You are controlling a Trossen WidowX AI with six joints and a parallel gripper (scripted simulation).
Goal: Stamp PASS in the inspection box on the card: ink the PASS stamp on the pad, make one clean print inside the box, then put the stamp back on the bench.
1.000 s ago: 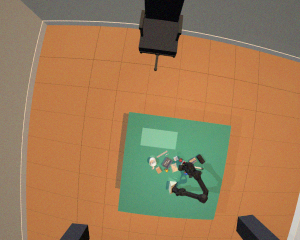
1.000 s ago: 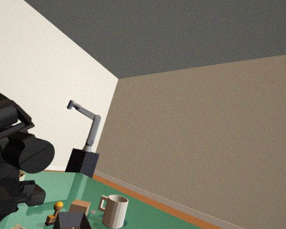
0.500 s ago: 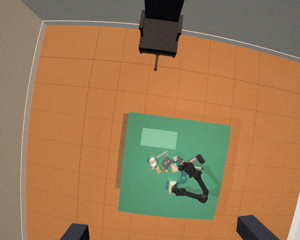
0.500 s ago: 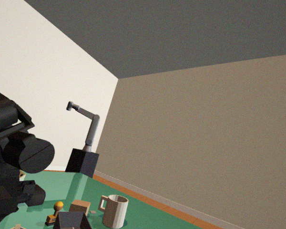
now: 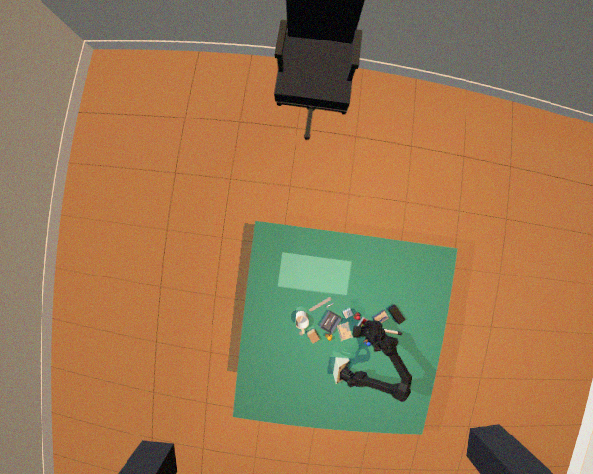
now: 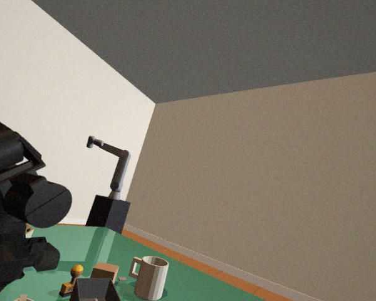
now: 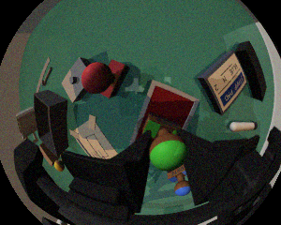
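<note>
Right now my gripper tip is 3 cm above the red ink pad. Also, from my gripper tip: striped card 12 cm to the left, 4 cm below, 4 cm behind; then blue stamp 10 cm behind, 2 cm to the right, 2 cm below; then red-knobbed stamp 6 cm ahead, 4 cm to the left, 2 cm below.
</note>
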